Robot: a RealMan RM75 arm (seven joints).
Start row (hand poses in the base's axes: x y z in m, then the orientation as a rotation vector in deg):
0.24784, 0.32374, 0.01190, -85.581, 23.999, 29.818
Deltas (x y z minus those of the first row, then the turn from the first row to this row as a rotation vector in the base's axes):
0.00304, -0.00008, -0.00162, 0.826, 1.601, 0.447
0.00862, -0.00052, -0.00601, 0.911, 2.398, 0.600
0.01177, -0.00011, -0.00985, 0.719, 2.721, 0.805
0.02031, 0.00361, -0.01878, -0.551, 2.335, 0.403
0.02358, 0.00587, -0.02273, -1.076, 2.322, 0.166
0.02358, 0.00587, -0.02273, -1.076, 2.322, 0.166
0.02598, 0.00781, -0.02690, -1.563, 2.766, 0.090
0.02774, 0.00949, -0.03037, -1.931, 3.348, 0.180
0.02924, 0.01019, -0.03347, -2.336, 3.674, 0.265
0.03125, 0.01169, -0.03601, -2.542, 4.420, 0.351
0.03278, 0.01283, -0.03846, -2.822, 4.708, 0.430
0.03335, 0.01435, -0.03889, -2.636, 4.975, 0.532
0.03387, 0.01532, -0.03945, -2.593, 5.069, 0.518
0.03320, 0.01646, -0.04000, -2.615, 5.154, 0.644
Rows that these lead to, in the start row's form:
0.25088, 0.32366, 0.01028, -84.574, 24.662, 31.510
0.25646, 0.32322, 0.00589, -84.362, 25.145, 32.251
0.25961, 0.32363, 0.00205, -84.533, 25.309, 32.634
0.26815, 0.32735, -0.00688, -85.729, 25.705, 31.848
0.27142, 0.32961, -0.01083, -86.171, 26.036, 31.577
0.27142, 0.32961, -0.01083, -86.171, 26.036, 31.577
0.27382, 0.33155, -0.01500, -86.521, 26.595, 31.789
0.27558, 0.33323, -0.01847, -86.771, 27.103, 32.255
0.27708, 0.33393, -0.02157, -87.112, 27.428, 32.516
0.27909, 0.33543, -0.02411, -87.166, 28.017, 33.129
0.28062, 0.33657, -0.02656, -87.391, 28.276, 33.374
0.28119, 0.33809, -0.02699, -87.180, 28.351, 33.686
0.28171, 0.33906, -0.02755, -87.113, 28.421, 33.753
0.28104, 0.34020, -0.02810, -87.149, 28.402, 33.916

